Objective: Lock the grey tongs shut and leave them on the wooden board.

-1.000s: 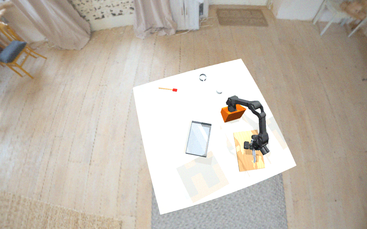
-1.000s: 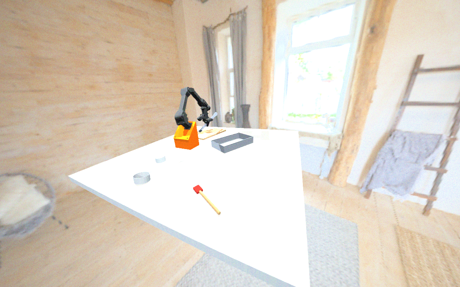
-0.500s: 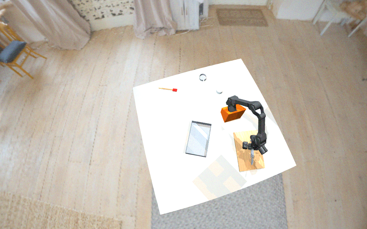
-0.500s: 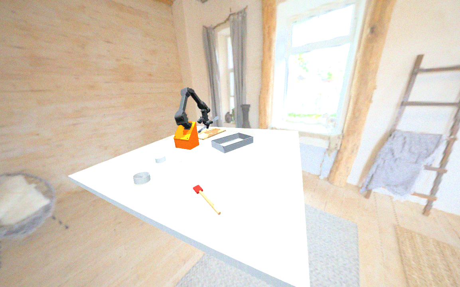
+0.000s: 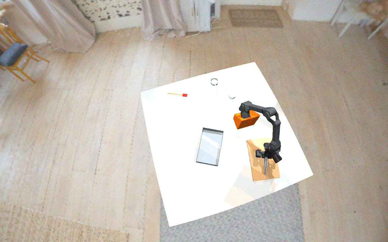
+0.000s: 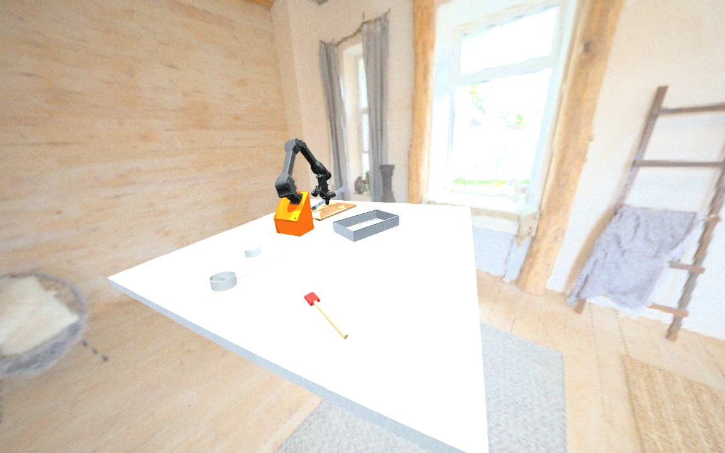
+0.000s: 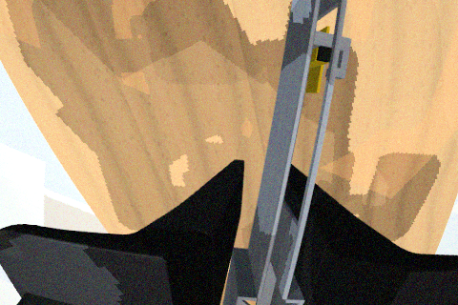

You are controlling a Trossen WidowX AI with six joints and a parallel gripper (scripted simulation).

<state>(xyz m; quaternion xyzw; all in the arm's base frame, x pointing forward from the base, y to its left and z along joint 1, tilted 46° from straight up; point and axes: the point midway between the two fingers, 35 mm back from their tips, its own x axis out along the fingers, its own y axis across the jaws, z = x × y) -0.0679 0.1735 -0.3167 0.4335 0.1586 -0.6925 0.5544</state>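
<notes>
Now: gripper tip 4 cm above the wooden board. The rest, counted from my gripper tip: roasting tin 41 cm ahead, 23 cm to the right, 2 cm below; then yellow lock piece 3 cm behind, 4 cm to the right, 2 cm above.
</notes>
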